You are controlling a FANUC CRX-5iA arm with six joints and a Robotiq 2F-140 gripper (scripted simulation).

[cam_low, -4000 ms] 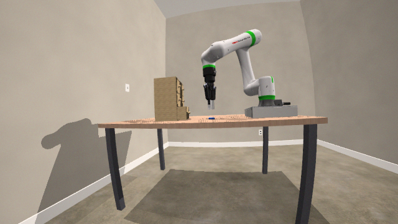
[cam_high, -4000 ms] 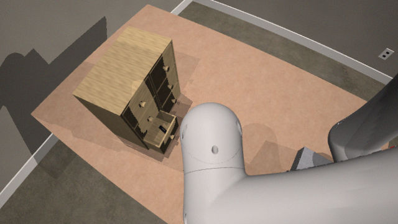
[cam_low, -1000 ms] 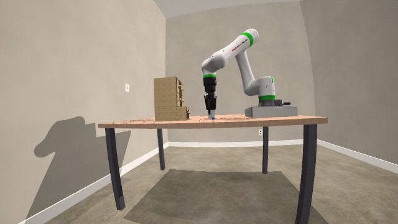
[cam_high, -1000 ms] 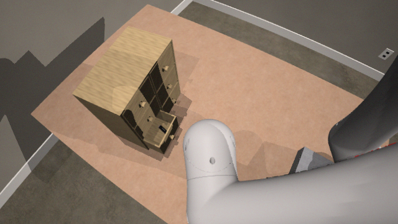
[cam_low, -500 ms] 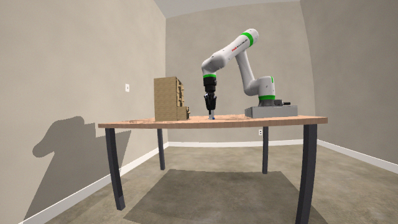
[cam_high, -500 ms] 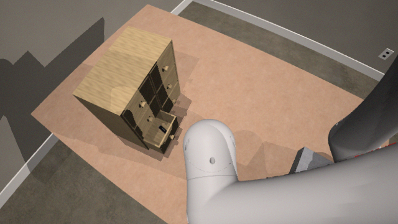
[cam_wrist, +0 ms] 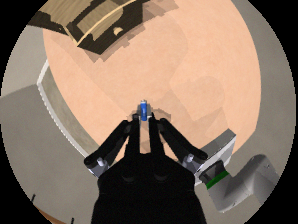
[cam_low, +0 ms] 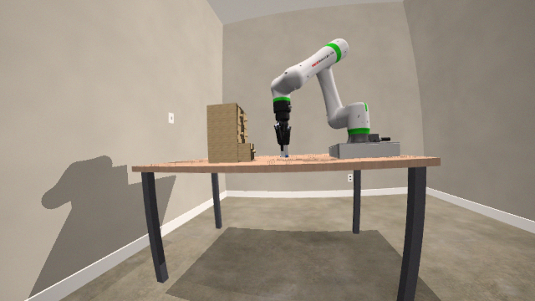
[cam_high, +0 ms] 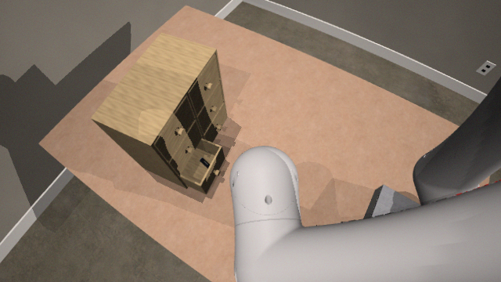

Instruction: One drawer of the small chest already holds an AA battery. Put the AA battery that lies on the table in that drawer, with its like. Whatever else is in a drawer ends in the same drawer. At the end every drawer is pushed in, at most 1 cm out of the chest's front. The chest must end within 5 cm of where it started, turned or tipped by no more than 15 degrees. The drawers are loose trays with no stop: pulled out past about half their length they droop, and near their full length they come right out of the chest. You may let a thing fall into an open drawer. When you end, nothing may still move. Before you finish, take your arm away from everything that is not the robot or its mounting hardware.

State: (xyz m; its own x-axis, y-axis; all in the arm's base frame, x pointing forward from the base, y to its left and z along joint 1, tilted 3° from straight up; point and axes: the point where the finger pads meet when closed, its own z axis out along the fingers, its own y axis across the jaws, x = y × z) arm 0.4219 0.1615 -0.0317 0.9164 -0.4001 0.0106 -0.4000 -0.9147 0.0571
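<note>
The dark battery is 240 mm ahead of my hand, 40 mm to the right of it and 30 mm below it. Round my hand: orange-brown thing 340 mm ahead, 120 mm to the right, 30 mm below; blue AA battery 30 mm below.
</note>
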